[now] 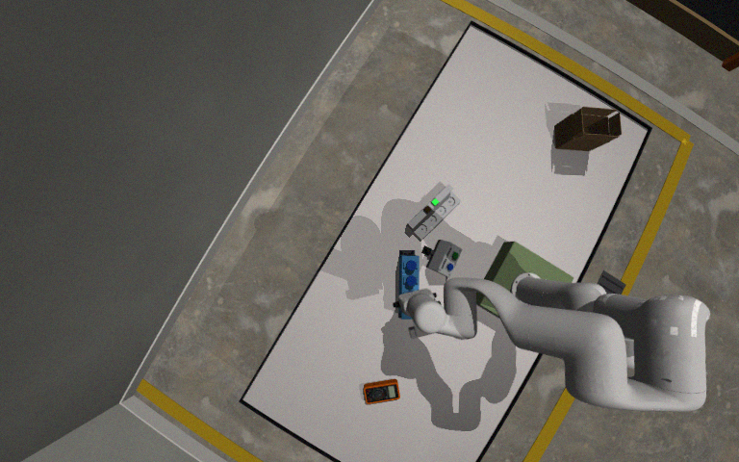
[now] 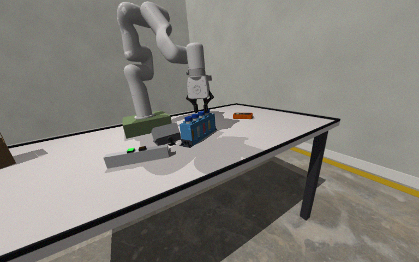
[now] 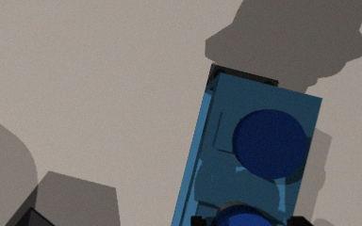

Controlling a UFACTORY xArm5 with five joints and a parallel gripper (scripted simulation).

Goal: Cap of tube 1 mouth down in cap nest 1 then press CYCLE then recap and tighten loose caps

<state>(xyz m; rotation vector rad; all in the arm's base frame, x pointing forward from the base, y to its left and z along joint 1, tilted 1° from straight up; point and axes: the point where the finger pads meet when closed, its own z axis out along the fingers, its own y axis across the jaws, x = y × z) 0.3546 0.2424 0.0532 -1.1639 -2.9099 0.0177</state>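
The blue cap lies 3 cm behind my hand, 4 cm to the left of it and 2 cm below it. Also, from my hand: green key (7 cm behind, 21 cm to the right, 7 cm below); then grey key housing (5 cm behind, 18 cm to the right, 8 cm below); then blue key (7 cm behind, 16 cm to the right, 7 cm below).
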